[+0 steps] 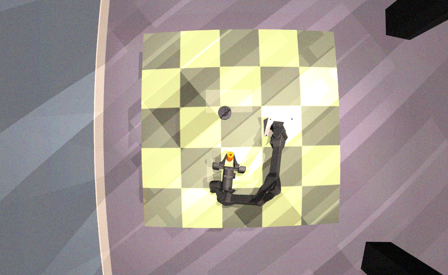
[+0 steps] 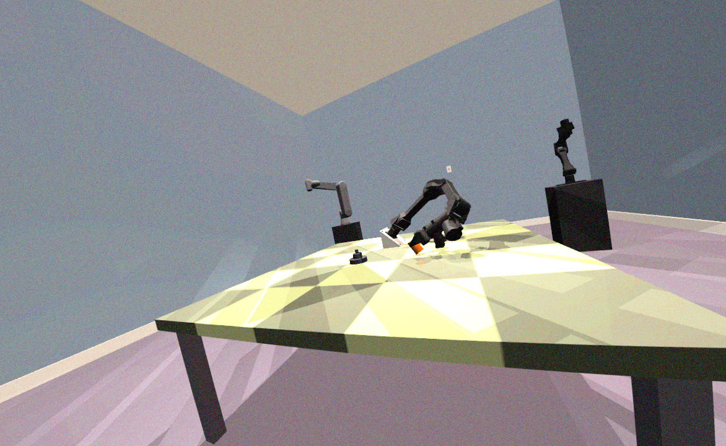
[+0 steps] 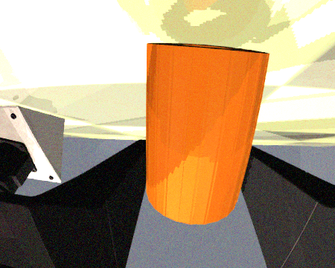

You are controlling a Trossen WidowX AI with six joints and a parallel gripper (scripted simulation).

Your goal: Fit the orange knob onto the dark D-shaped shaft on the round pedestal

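The orange knob is 20 mm to the left of my gripper tip and 10 mm below it. Round my gripper tip: D-shaped shaft (250 mm to the right, 60 mm ahead, 10 mm below).
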